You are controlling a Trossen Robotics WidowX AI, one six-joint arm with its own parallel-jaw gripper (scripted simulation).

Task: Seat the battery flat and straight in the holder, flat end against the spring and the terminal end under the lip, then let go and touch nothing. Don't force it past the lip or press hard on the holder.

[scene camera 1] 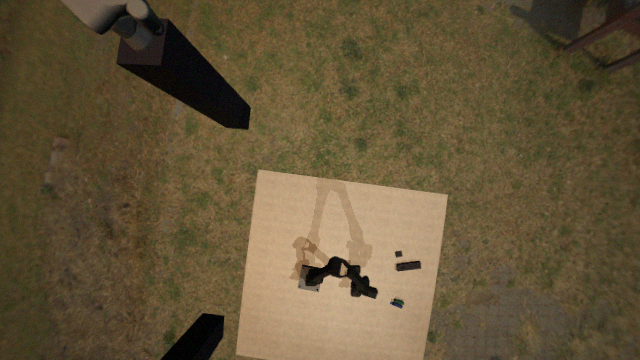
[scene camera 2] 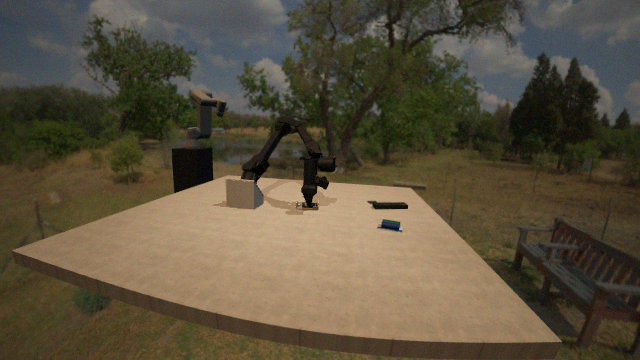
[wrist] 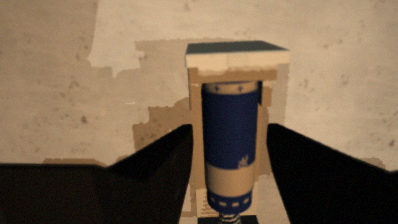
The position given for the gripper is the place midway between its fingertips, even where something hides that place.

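Gripper [wrist: 229,133] visible. Battery [wrist: 229,109] visible.
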